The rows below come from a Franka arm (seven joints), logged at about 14 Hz.
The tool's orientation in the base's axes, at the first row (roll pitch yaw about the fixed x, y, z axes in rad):
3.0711, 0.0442, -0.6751
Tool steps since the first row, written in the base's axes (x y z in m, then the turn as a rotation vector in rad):
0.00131, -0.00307, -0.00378, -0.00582, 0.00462, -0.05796
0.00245, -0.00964, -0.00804, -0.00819, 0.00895, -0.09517
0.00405, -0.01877, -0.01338, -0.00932, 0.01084, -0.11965
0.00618, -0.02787, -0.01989, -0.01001, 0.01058, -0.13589
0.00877, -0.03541, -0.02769, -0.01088, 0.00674, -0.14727
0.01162, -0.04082, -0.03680, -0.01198, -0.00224, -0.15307
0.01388, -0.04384, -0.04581, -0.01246, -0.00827, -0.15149
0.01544, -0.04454, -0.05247, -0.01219, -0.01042, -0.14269
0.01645, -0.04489, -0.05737, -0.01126, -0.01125, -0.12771
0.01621, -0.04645, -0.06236, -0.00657, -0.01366, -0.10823
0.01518, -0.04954, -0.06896, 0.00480, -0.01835, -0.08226
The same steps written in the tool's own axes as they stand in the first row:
0.00311, 0.00132, 0.00375, -0.00486, -0.00407, 0.05809
0.00828, 0.00544, 0.00808, -0.00777, -0.00860, 0.09524
0.01547, 0.01120, 0.01353, -0.00875, -0.01109, 0.11967
0.02310, 0.01652, 0.02010, -0.00841, -0.01161, 0.13591
0.03017, 0.02025, 0.02788, -0.00619, -0.00887, 0.14743
0.03617, 0.02206, 0.03688, -0.00118, -0.00158, 0.15354
0.04022, 0.02238, 0.04577, 0.00214, 0.00353, 0.15217
0.04217, 0.02149, 0.05230, 0.00330, 0.00566, 0.14344
0.04339, 0.02079, 0.05711, 0.00389, 0.00679, 0.12846
0.04440, 0.02181, 0.06215, 0.00819, 0.00713, 0.10875
0.04582, 0.02439, 0.06889, 0.01884, 0.00556, 0.08210

